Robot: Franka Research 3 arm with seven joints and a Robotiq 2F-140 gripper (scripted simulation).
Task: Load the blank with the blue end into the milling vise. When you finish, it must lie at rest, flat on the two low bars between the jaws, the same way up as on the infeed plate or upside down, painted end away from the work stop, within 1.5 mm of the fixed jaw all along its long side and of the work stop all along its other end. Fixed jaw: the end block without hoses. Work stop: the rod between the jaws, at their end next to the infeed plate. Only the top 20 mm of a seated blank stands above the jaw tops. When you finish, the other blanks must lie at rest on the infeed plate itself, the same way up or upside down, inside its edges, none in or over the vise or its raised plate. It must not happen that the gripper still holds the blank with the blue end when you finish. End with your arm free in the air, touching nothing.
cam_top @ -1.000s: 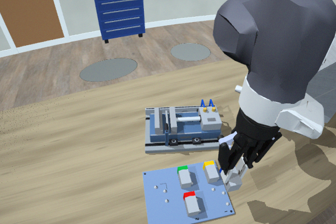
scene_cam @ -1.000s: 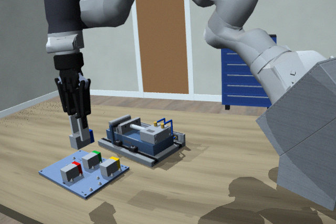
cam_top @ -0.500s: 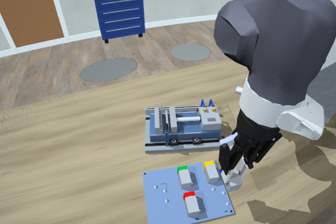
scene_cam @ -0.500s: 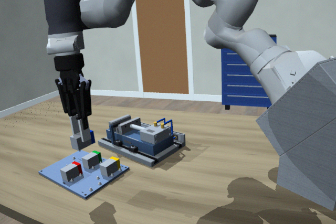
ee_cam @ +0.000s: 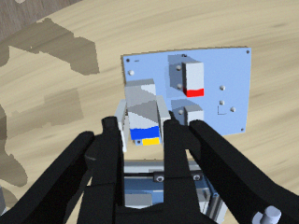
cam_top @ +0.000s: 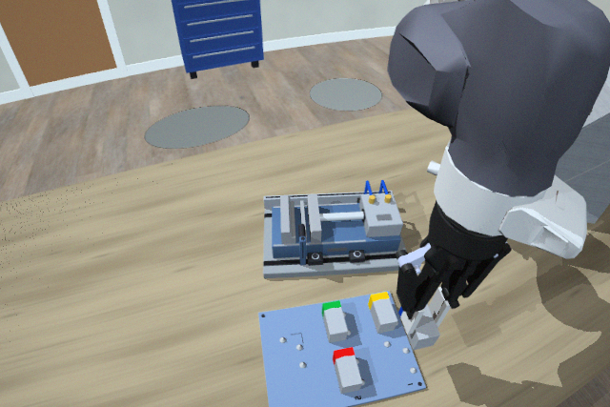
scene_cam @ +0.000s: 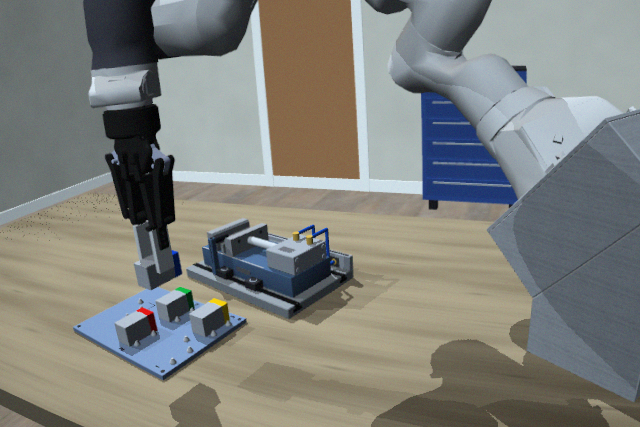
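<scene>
Right now the blue-ended blank is 40 mm below my hand. From my hand the other things lie so: yellow-ended blank (160 mm below, 80 mm to the right, 40 mm behind); then red-ended blank (160 mm below, 80 mm ahead, 40 mm to the right); then green-ended blank (160 mm below, 120 mm to the right, 40 mm ahead).
</scene>
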